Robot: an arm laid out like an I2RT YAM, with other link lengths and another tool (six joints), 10 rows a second.
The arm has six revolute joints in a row. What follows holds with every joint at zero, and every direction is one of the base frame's. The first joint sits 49.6 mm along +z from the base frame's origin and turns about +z. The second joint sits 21.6 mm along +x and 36.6 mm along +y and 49.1 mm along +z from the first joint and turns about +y. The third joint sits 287.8 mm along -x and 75 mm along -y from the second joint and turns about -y. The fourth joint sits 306.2 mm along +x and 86 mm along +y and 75 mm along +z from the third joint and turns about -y. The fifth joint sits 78.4 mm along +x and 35.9 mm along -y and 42.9 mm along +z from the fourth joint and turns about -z. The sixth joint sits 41.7 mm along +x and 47.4 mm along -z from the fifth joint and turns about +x. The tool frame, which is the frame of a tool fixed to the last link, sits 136 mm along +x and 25 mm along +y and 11 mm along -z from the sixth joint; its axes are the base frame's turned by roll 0.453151, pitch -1.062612 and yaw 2.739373 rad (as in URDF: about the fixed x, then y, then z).
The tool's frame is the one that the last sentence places.
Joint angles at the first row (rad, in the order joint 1, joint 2, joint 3, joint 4, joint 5, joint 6):
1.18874, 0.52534, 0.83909, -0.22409, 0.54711, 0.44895
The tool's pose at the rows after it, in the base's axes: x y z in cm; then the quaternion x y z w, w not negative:
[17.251 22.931 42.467 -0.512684 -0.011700 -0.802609 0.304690]
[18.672 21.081 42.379 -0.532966 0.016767 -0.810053 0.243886]
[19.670 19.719 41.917 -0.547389 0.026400 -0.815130 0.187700]
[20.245 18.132 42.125 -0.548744 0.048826 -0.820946 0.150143]
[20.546 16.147 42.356 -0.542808 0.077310 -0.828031 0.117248]
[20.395 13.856 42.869 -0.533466 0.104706 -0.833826 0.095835]
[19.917 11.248 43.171 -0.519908 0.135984 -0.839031 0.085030]
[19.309 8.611 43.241 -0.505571 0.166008 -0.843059 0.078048]
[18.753 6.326 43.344 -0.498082 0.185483 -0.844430 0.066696]
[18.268 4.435 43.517 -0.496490 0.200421 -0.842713 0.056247]
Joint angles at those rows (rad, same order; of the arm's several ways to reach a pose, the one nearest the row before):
1.18764, 0.53358, 0.85159, -0.25237, 0.65088, 0.47332
1.18841, 0.56269, 0.90255, -0.33602, 0.78443, 0.50319
1.18878, 0.59146, 0.93815, -0.40706, 0.88798, 0.51288
1.18834, 0.59836, 0.95830, -0.44104, 0.97498, 0.52957
1.18855, 0.58289, 0.95872, -0.45369, 1.06300, 0.54112
1.18871, 0.54685, 0.95835, -0.46730, 1.13119, 0.54579
1.18886, 0.48112, 0.93637, -0.46216, 1.18663, 0.54323
1.18850, 0.40431, 0.90641, -0.44860, 1.23371, 0.53125
1.18847, 0.35212, 0.90380, -0.47125, 1.27522, 0.52730
1.18814, 0.32617, 0.92750, -0.53607, 1.30846, 0.55631

